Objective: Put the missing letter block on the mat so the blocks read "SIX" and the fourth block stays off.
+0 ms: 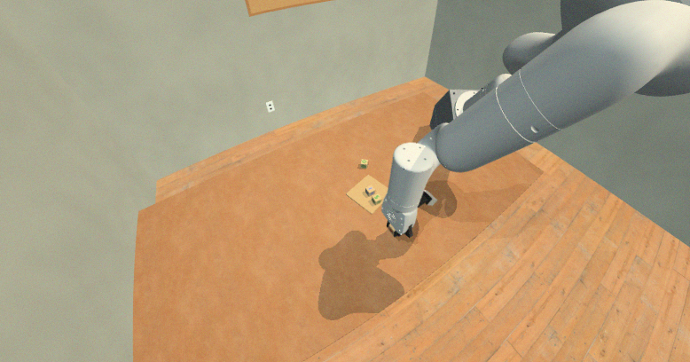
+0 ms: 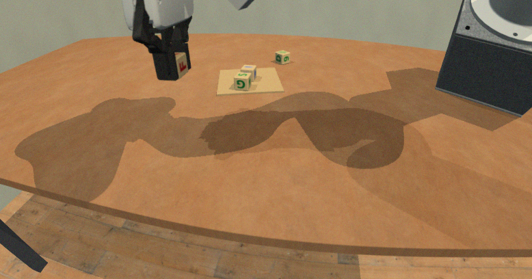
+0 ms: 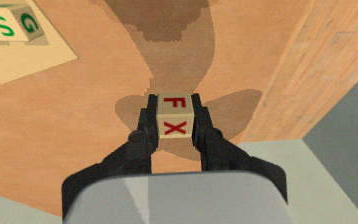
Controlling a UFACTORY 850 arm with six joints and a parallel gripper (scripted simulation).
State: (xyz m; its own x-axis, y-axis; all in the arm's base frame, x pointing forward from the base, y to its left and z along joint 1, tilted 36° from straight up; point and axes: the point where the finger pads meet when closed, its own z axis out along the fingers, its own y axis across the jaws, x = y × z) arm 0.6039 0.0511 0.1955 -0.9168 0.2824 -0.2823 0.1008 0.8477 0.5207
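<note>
The mat is 210 mm to the right of my hand, 120 mm below it and 80 mm behind it.
</note>
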